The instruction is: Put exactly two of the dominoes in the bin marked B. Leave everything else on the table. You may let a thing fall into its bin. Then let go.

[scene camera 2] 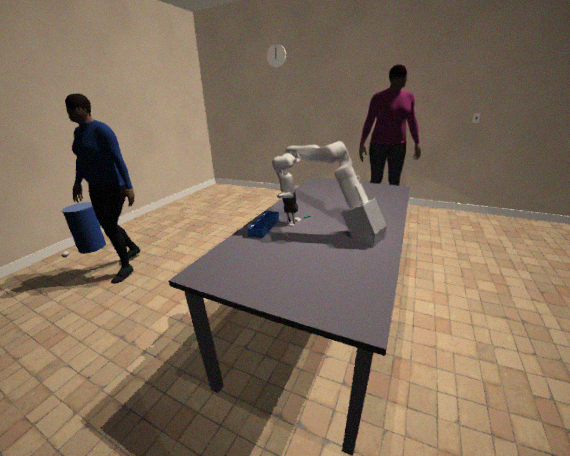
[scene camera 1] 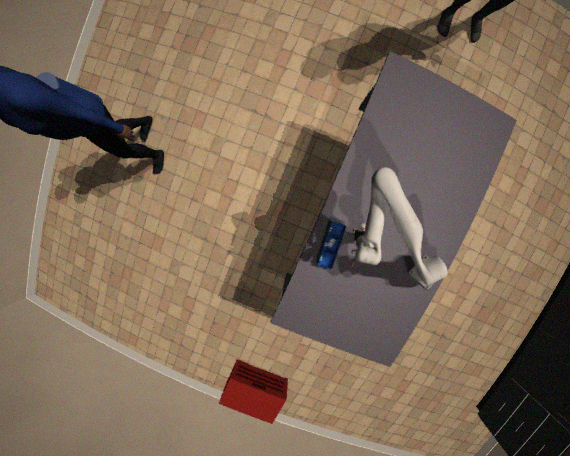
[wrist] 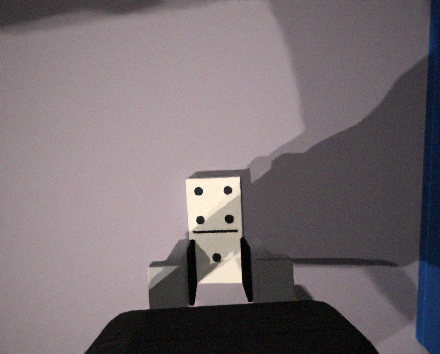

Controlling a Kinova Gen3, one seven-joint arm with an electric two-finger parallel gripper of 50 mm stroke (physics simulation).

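Pixels of known places: gripper, fingertip midpoint: (scene camera 2: 292,222) (wrist: 218,260); arm's base, origin of the base link: (scene camera 2: 358,205).
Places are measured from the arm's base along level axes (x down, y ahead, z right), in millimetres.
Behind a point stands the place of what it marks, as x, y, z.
A white domino (wrist: 214,205) {155, 356, -68} with four dots and one dot is between the fingers of my gripper (wrist: 218,260) {159, 365, -43} (scene camera 2: 291,223) {159, 365, -43}, which is shut on its near half. The domino is at or just above the table top; I cannot tell which. The blue bin row (scene camera 1: 326,257) {156, 451, -239} (scene camera 2: 256,232) {134, 431, -284} stands beside the gripper; part of its blue wall (wrist: 429,200) {155, 447, -97} shows at the right edge of the wrist view. Small pale things (scene camera 1: 330,242) {149, 481, -155} lie in a middle part of it. The letter B is not legible. Another pale piece (scene camera 2: 298,219) {153, 352, 4} lies on the table behind the fingers.
A small green thing (scene camera 2: 307,216) {154, 330, 72} lies on the table (scene camera 2: 320,280) {162, -23, -444} (scene camera 1: 350,310) {163, 142, -437} behind the gripper, and a small yellow thing (scene camera 2: 287,234) {153, 299, -191} lies in front of it. The bin row is near the table's long edge. Two people stand away from the table.
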